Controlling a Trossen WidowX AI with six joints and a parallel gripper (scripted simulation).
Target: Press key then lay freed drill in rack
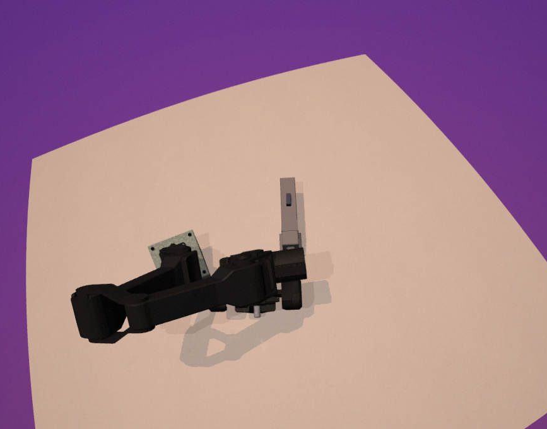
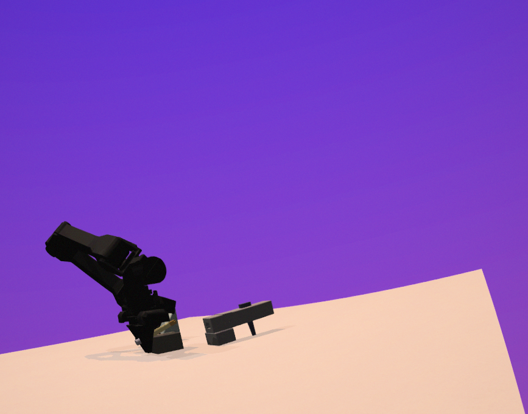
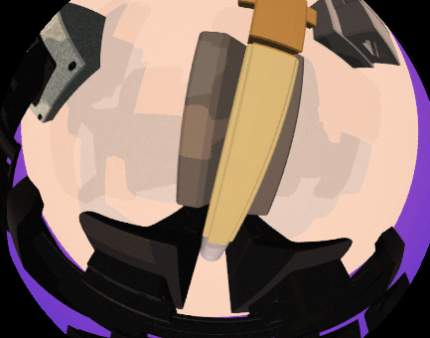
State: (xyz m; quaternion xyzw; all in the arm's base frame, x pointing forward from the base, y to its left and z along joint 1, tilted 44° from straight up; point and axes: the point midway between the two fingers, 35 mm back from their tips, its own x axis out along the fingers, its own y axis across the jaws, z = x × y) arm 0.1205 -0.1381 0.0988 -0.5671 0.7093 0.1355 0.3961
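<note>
My gripper tip is now 20 mm short of the rack block, 40 mm to the right of it and 10 mm below it. Also, from my gripper tip: housing: 160 mm ahead, 170 mm to the left, 40 mm above; then key: 170 mm ahead, 190 mm to the left, 50 mm above; then drill: 10 mm ahead, 30 mm to the left, 50 mm above.
</note>
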